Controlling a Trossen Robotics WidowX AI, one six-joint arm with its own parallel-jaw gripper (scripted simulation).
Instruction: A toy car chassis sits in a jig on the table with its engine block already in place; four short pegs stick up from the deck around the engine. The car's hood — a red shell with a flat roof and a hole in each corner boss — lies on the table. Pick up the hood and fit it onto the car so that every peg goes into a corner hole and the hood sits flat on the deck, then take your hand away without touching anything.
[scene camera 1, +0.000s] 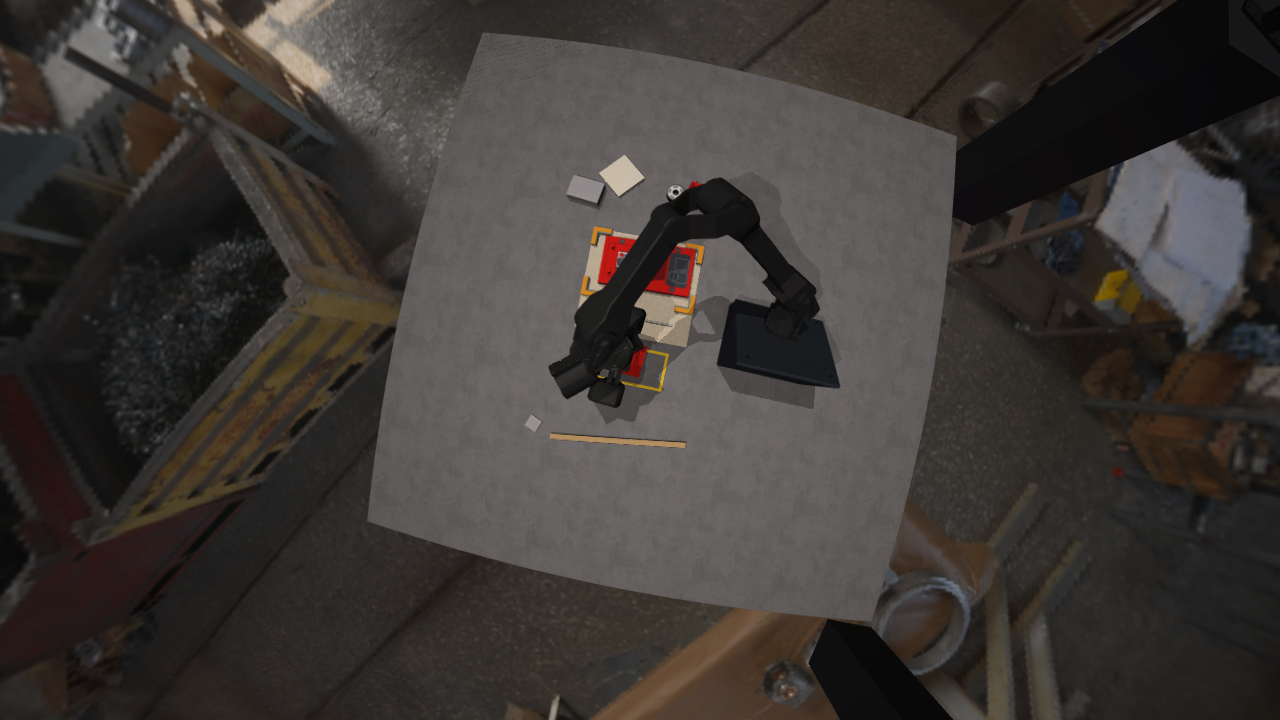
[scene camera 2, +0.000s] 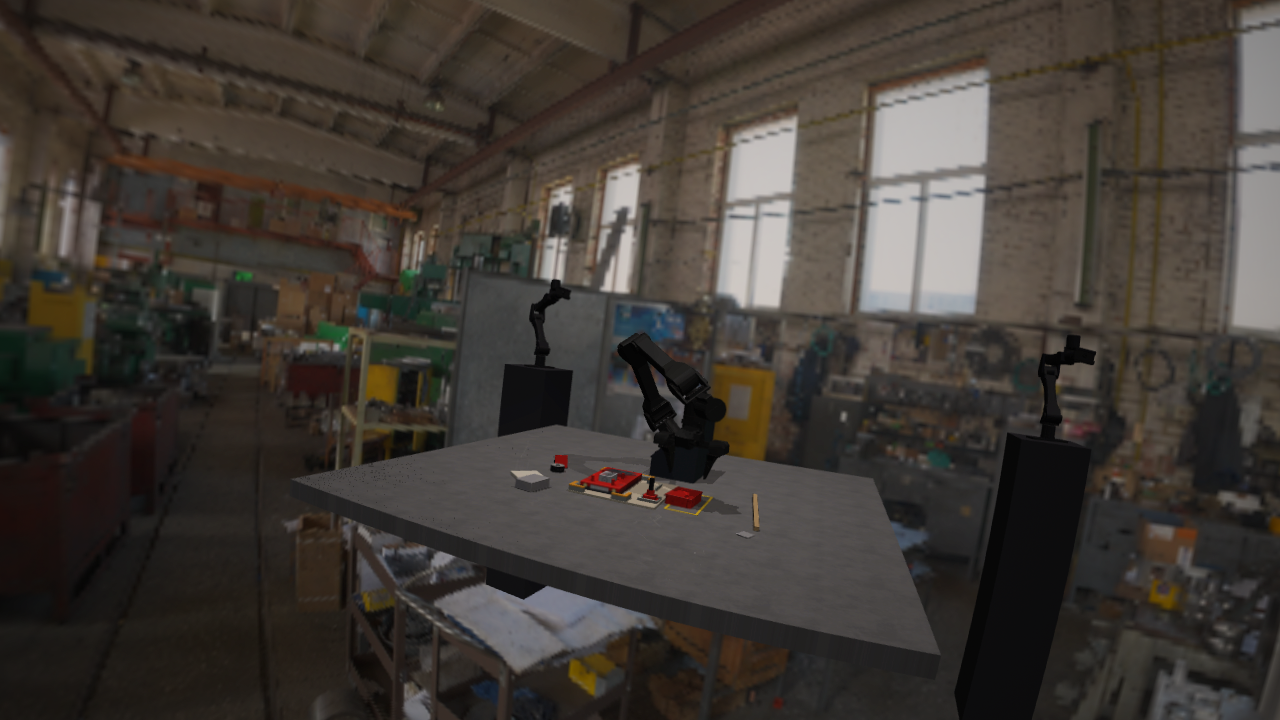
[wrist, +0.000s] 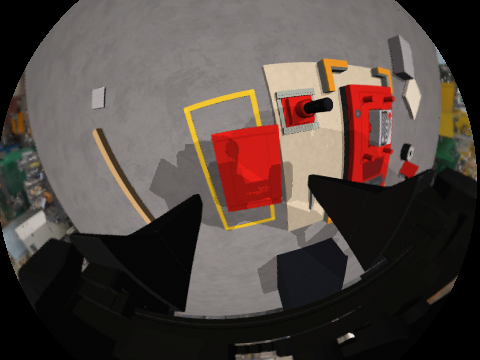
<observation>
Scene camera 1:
gripper
wooden strip
white tile
beige jig plate
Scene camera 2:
gripper
beige jig plate
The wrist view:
gripper
red hood
wooden strip
grey engine block
beige jig plate
</observation>
